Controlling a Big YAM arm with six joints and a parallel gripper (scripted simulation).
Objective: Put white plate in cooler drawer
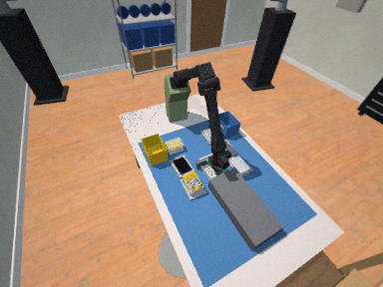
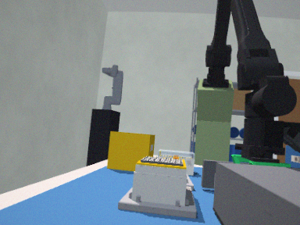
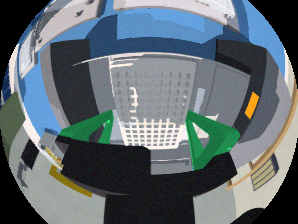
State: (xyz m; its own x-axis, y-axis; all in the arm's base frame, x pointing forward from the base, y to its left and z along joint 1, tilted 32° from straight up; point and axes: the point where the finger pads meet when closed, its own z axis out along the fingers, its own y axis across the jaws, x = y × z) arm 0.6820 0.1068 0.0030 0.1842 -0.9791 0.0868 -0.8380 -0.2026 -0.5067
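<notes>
The white plate lies right at my hand. Also, from my hand: grey cooler CD 16 cm ahead, 4 cm to the left, 1 cm above; yellow-topped tip box 7 cm ahead, 18 cm to the right, 3 cm above; drawer 4 cm ahead, 1 cm to the left.
</notes>
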